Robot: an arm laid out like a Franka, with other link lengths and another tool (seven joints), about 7 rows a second.
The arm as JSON. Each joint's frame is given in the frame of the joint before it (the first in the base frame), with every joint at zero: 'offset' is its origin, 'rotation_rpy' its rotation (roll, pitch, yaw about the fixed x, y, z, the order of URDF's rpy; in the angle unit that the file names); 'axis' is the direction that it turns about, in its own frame. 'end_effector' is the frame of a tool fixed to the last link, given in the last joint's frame.
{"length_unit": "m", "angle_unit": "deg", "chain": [
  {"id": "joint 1", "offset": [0.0, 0.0, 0.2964], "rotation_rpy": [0.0, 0.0, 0.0], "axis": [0.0, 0.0, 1.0]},
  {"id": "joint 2", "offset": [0.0, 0.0, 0.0], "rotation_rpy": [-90.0, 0.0, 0.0], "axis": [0.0, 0.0, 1.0]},
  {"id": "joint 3", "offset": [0.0, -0.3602, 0.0], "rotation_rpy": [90.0, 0.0, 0.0], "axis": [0.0, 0.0, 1.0]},
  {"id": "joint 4", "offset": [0.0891, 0.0, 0.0], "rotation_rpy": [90.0, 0.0, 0.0], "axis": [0.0, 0.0, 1.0]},
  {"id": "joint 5", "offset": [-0.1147, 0.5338, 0.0], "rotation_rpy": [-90.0, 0.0, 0.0], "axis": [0.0, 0.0, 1.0]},
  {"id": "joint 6", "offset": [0.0, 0.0, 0.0], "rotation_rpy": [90.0, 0.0, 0.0], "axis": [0.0, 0.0, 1.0]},
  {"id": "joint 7", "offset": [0.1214, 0.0, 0.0], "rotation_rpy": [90.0, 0.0, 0.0], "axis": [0.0, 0.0, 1.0]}
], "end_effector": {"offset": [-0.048, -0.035, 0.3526], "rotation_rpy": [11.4, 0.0, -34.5]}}
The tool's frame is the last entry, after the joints.
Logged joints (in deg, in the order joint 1, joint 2, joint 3, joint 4, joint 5, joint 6, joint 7), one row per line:
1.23 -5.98 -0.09 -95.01 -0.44 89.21 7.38
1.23 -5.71 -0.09 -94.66 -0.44 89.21 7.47
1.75 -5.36 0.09 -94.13 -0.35 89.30 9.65
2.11 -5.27 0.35 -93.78 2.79 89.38 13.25
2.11 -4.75 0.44 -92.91 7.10 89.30 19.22
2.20 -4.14 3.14 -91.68 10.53 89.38 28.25
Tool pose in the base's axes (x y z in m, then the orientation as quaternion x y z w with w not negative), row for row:
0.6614 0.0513 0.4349 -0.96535 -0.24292 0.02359 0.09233
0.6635 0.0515 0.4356 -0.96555 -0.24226 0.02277 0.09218
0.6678 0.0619 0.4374 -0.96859 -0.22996 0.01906 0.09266
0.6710 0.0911 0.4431 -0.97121 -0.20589 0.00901 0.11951
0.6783 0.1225 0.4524 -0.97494 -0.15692 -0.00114 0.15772
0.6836 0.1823 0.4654 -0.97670 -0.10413 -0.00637 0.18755
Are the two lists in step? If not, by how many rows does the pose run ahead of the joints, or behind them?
They are in step.
